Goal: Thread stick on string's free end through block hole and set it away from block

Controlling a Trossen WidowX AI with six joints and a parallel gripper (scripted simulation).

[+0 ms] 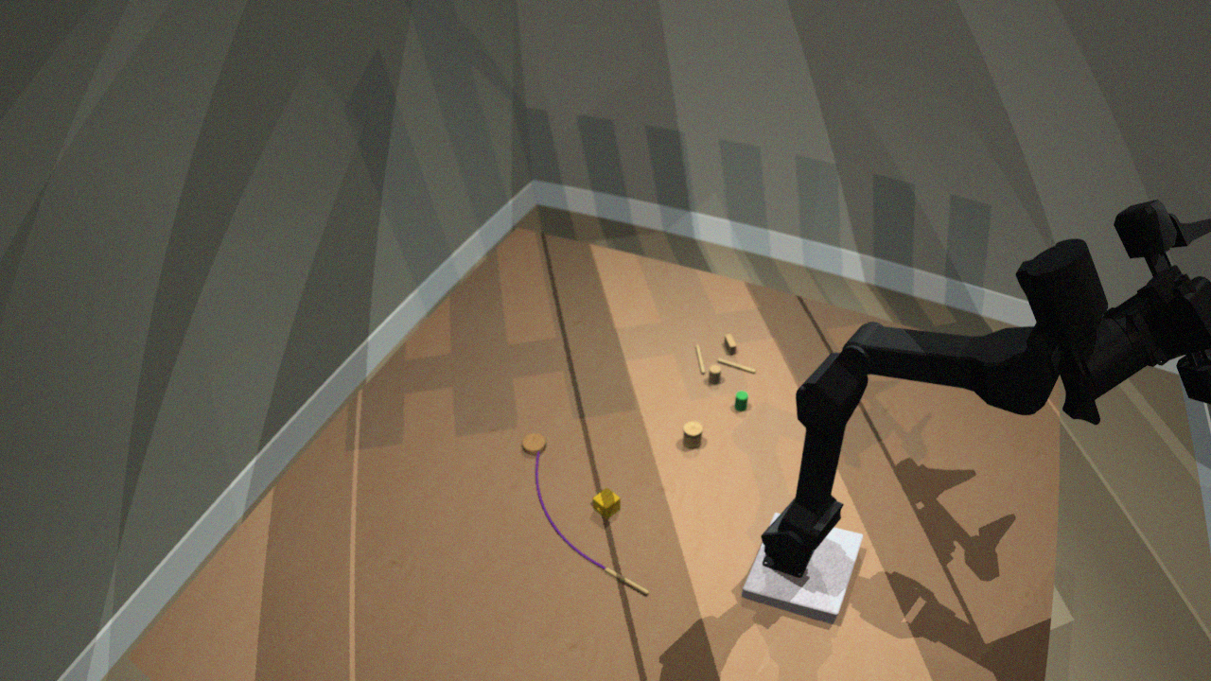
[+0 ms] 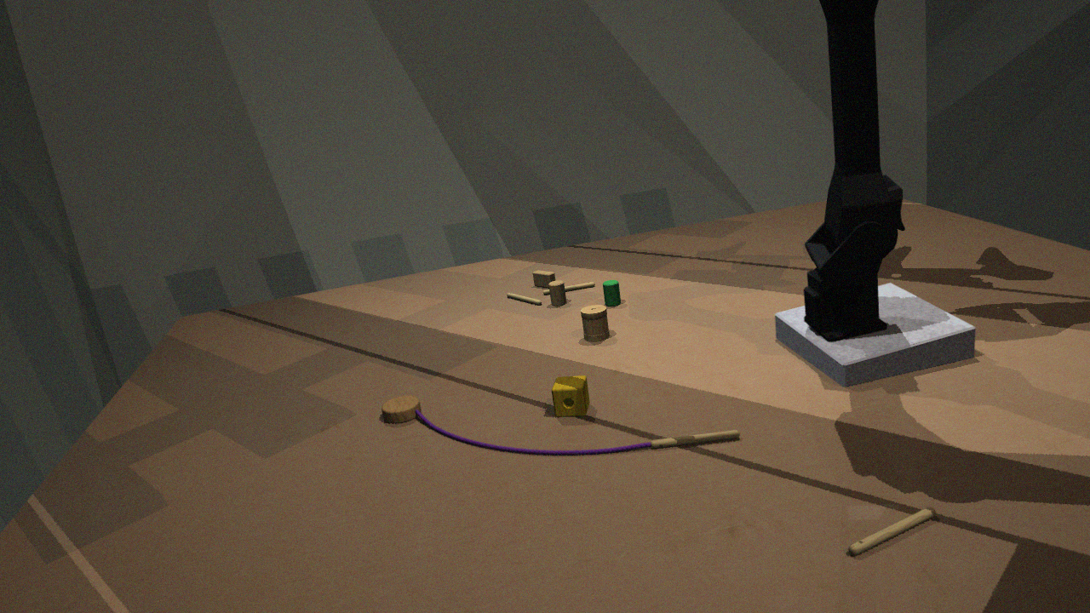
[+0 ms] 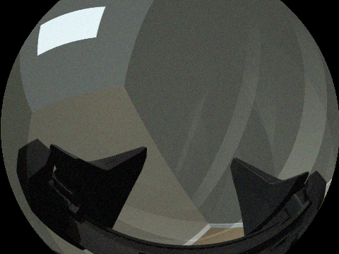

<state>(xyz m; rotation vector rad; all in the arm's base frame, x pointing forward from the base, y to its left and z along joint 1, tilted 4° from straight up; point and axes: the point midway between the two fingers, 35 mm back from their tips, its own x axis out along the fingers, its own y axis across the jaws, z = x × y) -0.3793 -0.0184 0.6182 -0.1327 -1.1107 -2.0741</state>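
Right now the yellow block is 670 mm below my gripper tip, 670 mm ahead of it and 40 mm to the left of it. From my gripper tip the other things lie so: loose stick (680 mm below, 490 mm ahead, 320 mm to the left); then green cylinder (670 mm below, 570 mm ahead, 270 mm to the right); then short wooden cylinder (670 mm below, 610 mm ahead, 150 mm to the right).
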